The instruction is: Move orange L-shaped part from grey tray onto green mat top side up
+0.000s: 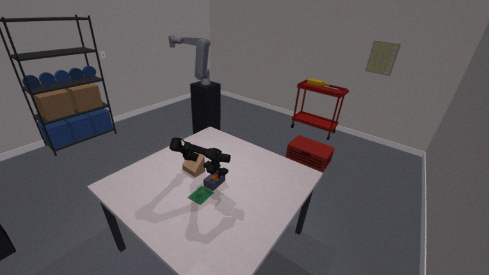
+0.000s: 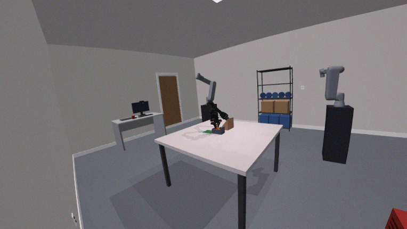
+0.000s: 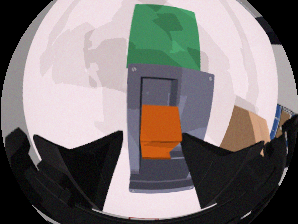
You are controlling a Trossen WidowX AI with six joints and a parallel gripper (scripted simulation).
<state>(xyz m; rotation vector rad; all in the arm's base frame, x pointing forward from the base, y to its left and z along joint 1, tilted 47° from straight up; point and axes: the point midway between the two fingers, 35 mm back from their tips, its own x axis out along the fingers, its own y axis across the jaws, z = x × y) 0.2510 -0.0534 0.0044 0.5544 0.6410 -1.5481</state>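
The orange L-shaped part lies 3 cm to the left of my gripper tip, 3 cm below it and 2 cm behind it. From my gripper tip the other things lie so: green mat: 15 cm to the right, 9 cm below, 1 cm behind.
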